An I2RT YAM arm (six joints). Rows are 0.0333 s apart.
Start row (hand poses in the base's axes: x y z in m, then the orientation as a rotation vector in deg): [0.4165, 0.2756, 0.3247, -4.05, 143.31, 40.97]
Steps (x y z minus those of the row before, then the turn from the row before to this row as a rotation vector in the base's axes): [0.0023, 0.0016, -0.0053, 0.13, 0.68, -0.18]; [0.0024, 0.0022, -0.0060, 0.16, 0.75, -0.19]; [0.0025, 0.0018, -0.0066, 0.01, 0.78, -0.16]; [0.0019, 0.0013, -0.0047, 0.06, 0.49, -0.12]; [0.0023, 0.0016, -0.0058, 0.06, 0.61, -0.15]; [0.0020, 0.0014, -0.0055, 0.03, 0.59, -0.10]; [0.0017, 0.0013, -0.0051, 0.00, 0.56, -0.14]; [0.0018, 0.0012, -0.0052, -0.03, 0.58, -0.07]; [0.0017, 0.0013, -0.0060, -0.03, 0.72, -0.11]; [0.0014, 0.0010, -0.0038, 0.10, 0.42, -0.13]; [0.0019, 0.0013, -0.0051, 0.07, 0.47, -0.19]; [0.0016, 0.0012, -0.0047, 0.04, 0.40, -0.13]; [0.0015, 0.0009, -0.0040, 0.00, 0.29, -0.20]
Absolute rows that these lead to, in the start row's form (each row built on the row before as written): [0.4188, 0.2772, 0.3194, -3.54, 143.88, 41.20]; [0.4212, 0.2794, 0.3134, -2.98, 144.51, 41.48]; [0.4237, 0.2812, 0.3068, -2.50, 145.22, 41.58]; [0.4256, 0.2825, 0.3021, -2.15, 145.64, 41.71]; [0.4279, 0.2841, 0.2963, -1.72, 146.17, 41.85]; [0.4299, 0.2855, 0.2908, -1.37, 146.70, 41.96]; [0.4316, 0.2868, 0.2857, -0.99, 147.21, 42.01]; [0.4334, 0.2880, 0.2805, -0.70, 147.76, 42.05]; [0.4351, 0.2893, 0.2745, -0.30, 148.43, 42.11]; [0.4365, 0.2903, 0.2707, 0.05, 148.77, 42.27]; [0.4384, 0.2916, 0.2656, 0.49, 149.15, 42.38]; [0.4400, 0.2928, 0.2609, 0.82, 149.49, 42.46]; [0.4415, 0.2937, 0.2569, 1.19, 149.73, 42.44]
